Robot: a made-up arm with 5 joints.
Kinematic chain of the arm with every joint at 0, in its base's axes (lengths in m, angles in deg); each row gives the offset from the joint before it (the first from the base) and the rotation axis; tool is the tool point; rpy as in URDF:
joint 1: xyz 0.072 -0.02 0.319 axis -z
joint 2: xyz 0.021 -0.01 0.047 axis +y
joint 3: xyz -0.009 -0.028 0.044 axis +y
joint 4: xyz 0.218 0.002 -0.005 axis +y
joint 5: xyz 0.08 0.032 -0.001 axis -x
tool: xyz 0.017 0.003 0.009 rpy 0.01 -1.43 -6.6
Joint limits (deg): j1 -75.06..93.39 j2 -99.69..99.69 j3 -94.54..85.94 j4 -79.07..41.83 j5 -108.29..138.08
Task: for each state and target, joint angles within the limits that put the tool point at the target. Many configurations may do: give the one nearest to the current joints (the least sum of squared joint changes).
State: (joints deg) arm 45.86 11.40 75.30 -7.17 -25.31
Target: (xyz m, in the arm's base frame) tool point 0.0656 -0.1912 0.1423
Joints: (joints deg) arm 90.29 -0.10 64.04 -13.34 -27.65
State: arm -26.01 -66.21 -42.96 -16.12 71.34
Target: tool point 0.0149 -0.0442 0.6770
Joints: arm -28.04 -67.97 -21.18 -30.17 69.91
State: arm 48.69 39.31 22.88 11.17 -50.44
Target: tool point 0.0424 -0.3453 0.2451
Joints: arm 93.39 54.28 -25.39 1.76 -60.15
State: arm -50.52 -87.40 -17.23 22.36 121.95
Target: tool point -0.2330 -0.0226 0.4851
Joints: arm -0.92 -99.69 -58.60 4.50 119.89
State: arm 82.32 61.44 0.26 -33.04 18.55
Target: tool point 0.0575 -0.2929 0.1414
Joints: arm 93.39 90.43 -38.59 -10.76 18.21
